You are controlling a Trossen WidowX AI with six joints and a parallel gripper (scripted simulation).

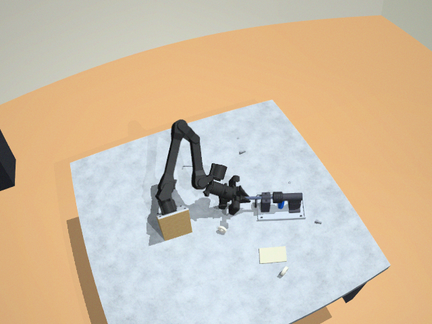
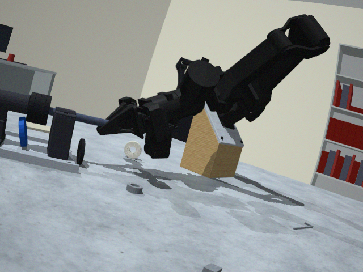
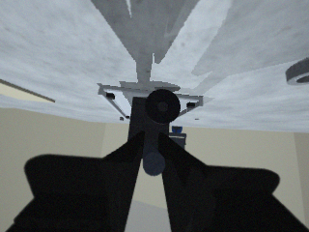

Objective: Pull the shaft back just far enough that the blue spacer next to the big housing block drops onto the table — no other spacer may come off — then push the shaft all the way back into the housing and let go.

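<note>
The black disc lies 40 mm below my gripper tip and 30 mm ahead of it. Round my gripper tip: grey ring 120 mm to the left, 60 mm below; blue spacer 140 mm ahead, 60 mm to the right, 30 mm below; dark shaft 50 mm ahead, 20 mm to the right, 20 mm above.
</note>
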